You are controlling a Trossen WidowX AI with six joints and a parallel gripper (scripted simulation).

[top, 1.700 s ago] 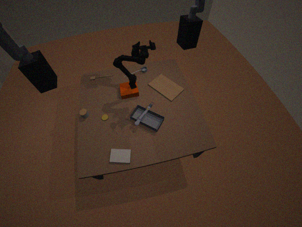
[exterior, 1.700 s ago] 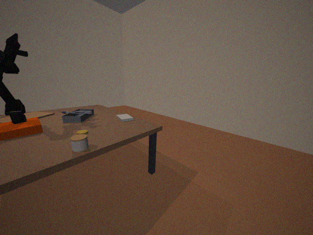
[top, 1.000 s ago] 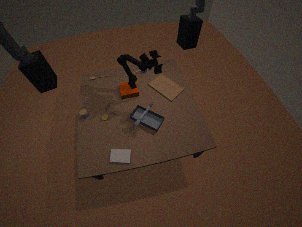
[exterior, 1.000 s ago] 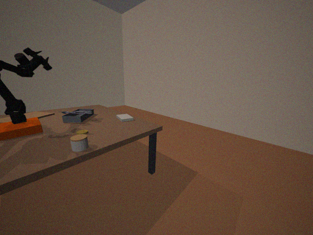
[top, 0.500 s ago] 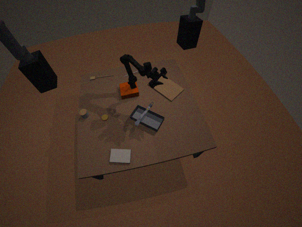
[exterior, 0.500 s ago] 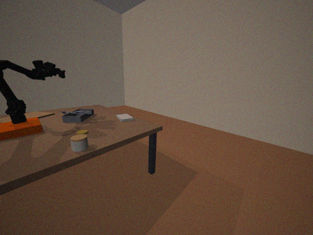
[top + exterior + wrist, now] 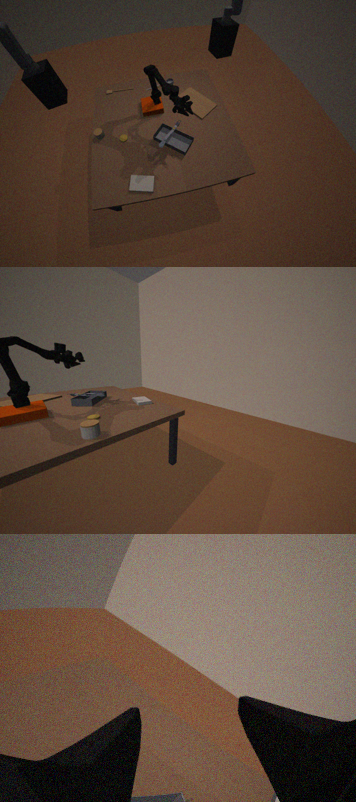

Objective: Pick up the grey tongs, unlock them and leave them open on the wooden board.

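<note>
My gripper tip is now 10 cm past the yellow lock piece, 9 cm to the left of it and 26 cm above it. Also, from my gripper tip: white pad: 23 cm ahead, 48 cm to the right, 31 cm below; then wooden board: 34 cm behind, 23 cm to the left, 32 cm below; then roasting tin: 3 cm behind, 12 cm to the right, 30 cm below.
</note>
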